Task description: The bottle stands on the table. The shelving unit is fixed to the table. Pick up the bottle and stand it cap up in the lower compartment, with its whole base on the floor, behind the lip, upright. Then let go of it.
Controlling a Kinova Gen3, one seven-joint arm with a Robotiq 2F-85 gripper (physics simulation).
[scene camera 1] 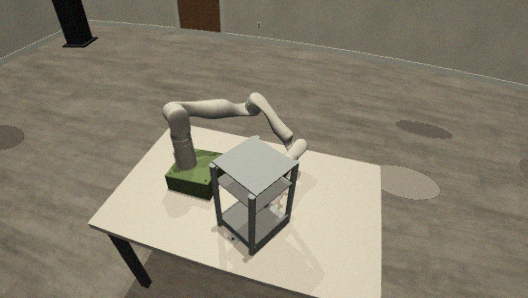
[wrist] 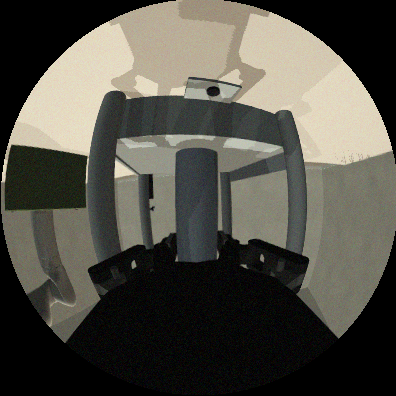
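Where they show: gripper, fingertip midpoint: (wrist: pixel 196 239); arm's base at its link origin: (scene camera 1: pixel 187 164) (wrist: pixel 40 203).
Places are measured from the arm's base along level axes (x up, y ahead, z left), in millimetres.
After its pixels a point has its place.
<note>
The bottle, a plain blue-grey cylinder (wrist: pixel 196 205) @(x 9, y 403, z -142 mm), is upright between the fingers in the wrist view, where the table appears at the top. My gripper (wrist: pixel 196 239) @(x 50, y 389, z -165 mm) is shut on it. In the scene view the gripper is largely hidden behind the shelving unit. The grey shelving unit (scene camera 1: pixel 252 225) @(x 122, y 371, z -391 mm) (wrist: pixel 102 185) @(x -11, y 360, z -75 mm) stands on the table (scene camera 1: pixel 345 215) @(x -103, y 782, z -141 mm). My gripper faces an open side of its lower compartment. The bottle's lower end overlaps the compartment floor (wrist: pixel 250 146) @(x -55, y 452, z -192 mm) in the wrist view, seen just past the dark lip (wrist: pixel 200 117) @(x -74, y 413, z -138 mm). Its depth and the gap below it cannot be told.
Corner posts (wrist: pixel 295 190) @(x -1, y 501, z -190 mm) (scene camera 1: pixel 291 195) @(x 96, y 508, z -214 mm) flank the opening. The middle shelf (scene camera 1: pixel 235 189) @(x 172, y 292, z -275 mm) and top board (scene camera 1: pixel 255 162) @(x 278, y 360, z -230 mm) lie above the lower compartment. A small fixing plate (wrist: pixel 196 89) @(x -99, y 418, z -122 mm) sits outside the lip. The green robot base (scene camera 1: pixel 192 182) @(x 1, y 57, z -116 mm) (wrist: pixel 45 180) @(x -42, y 156, z -23 mm) stands beside the unit.
</note>
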